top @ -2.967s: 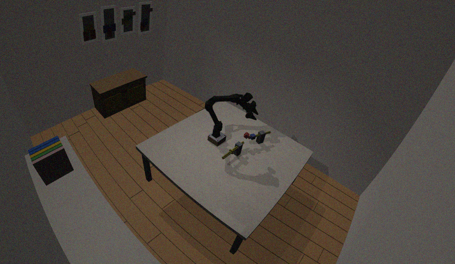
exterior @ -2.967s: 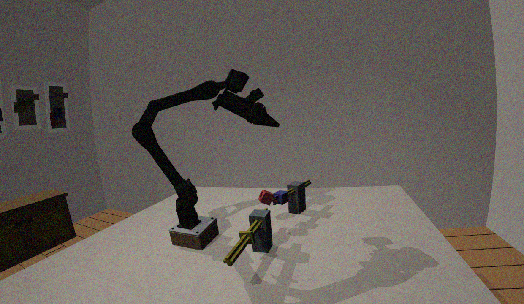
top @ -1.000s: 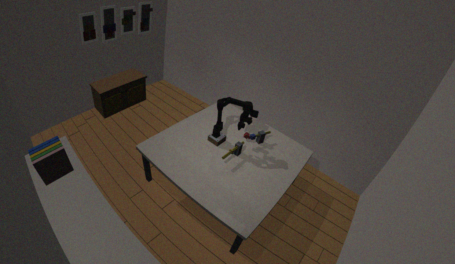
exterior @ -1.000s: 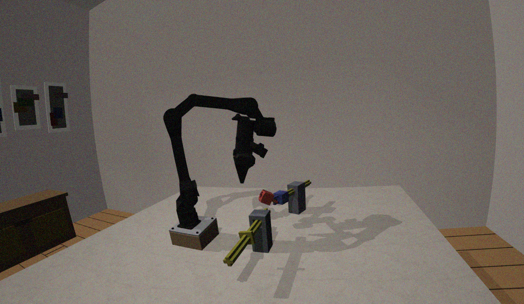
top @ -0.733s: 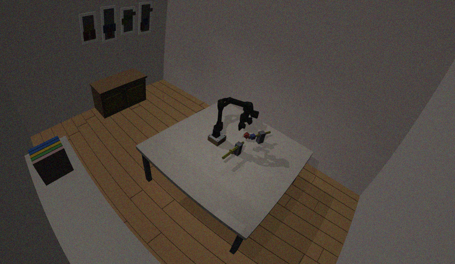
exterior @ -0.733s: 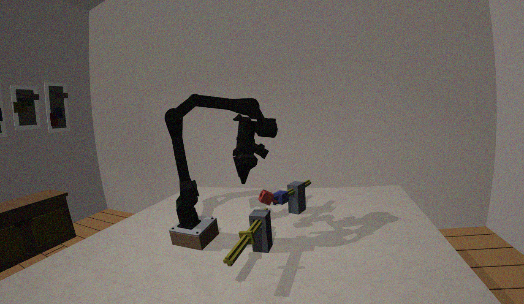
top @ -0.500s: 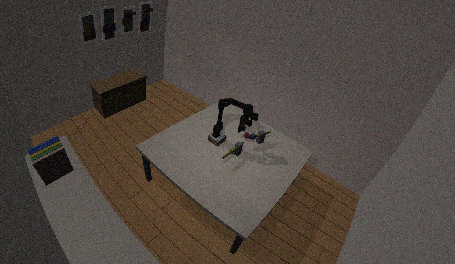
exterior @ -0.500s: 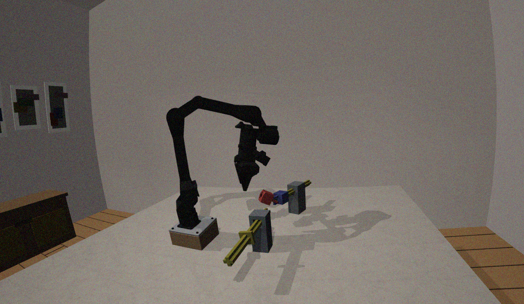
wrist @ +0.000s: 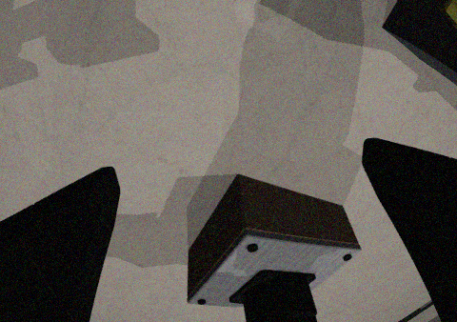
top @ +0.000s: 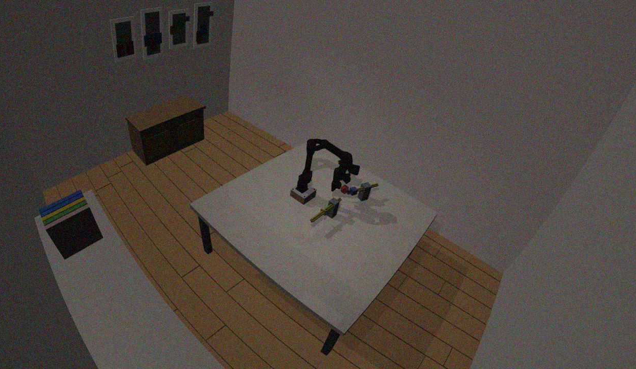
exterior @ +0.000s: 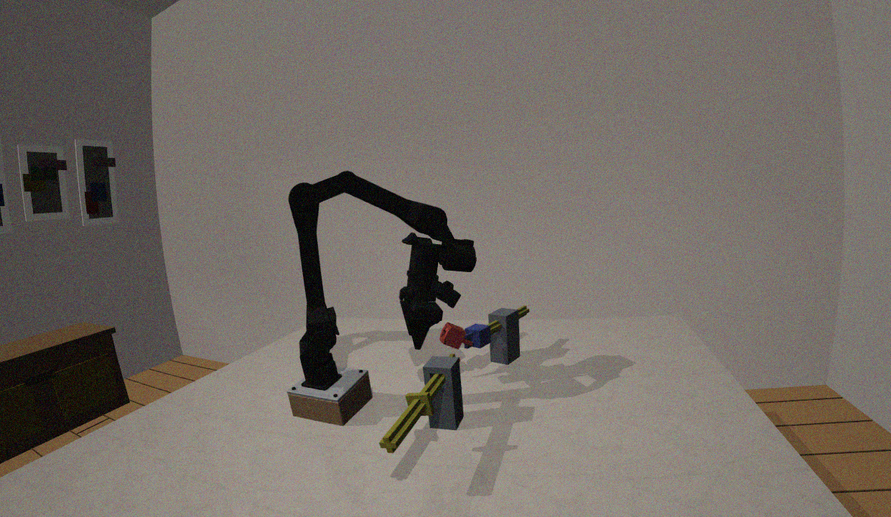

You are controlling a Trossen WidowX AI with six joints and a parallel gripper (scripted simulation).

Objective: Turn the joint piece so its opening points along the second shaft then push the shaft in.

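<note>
The red square joint piece lies 70 mm ahead of my gripper tip and 50 mm to the left of it.
</note>
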